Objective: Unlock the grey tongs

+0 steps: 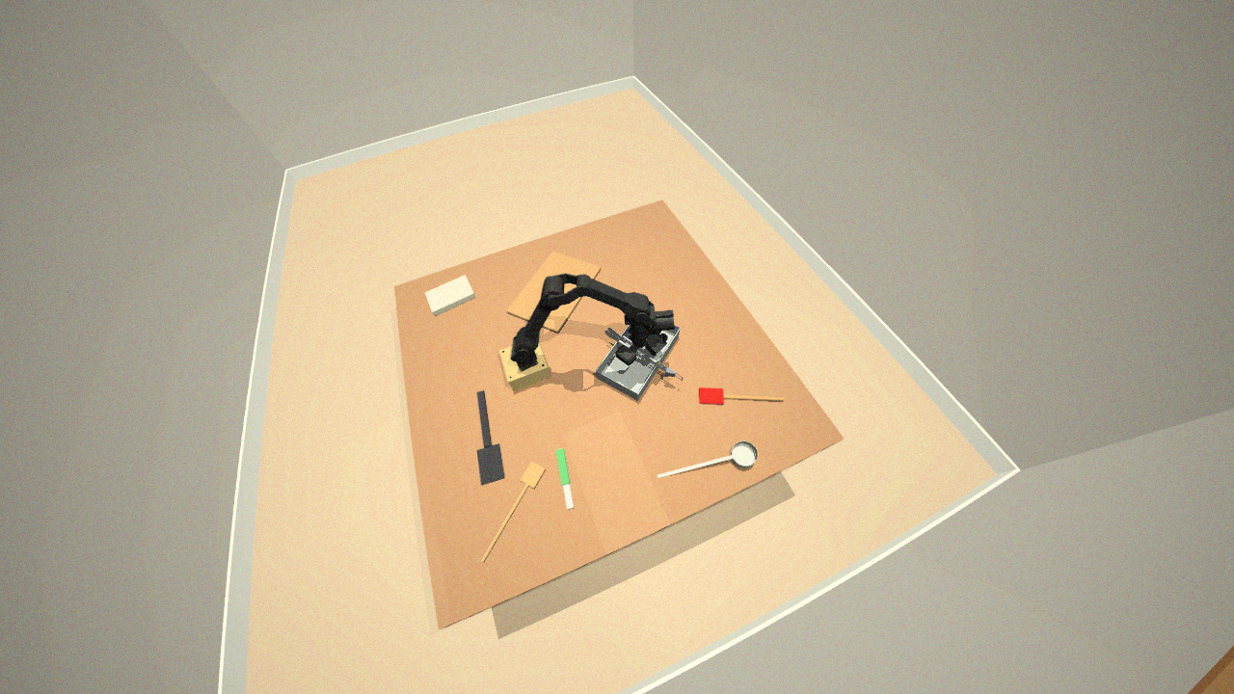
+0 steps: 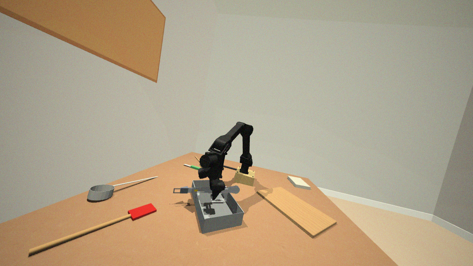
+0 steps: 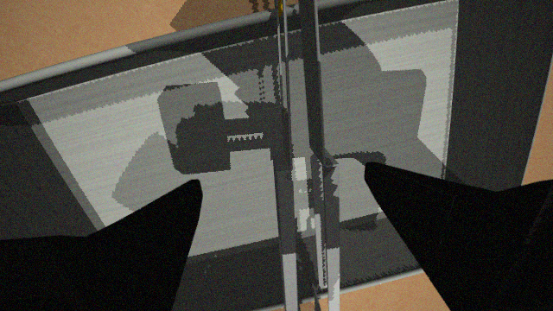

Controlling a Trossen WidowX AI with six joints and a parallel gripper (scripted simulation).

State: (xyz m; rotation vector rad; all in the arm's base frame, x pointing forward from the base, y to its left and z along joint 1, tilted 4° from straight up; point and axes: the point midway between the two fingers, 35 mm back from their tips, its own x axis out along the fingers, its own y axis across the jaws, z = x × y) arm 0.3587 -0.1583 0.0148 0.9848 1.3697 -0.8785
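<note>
The grey roasting tin lies 20 mm below my gripper tip, 10 mm to the left of it and 10 mm ahead of it. Round my gripper tip: wooden board (460 mm to the left, 140 mm behind, 40 mm below); black spatula (580 mm behind, 50 mm below, 10 mm to the right); red spatula (280 mm to the right, 200 mm ahead, 40 mm below).
</note>
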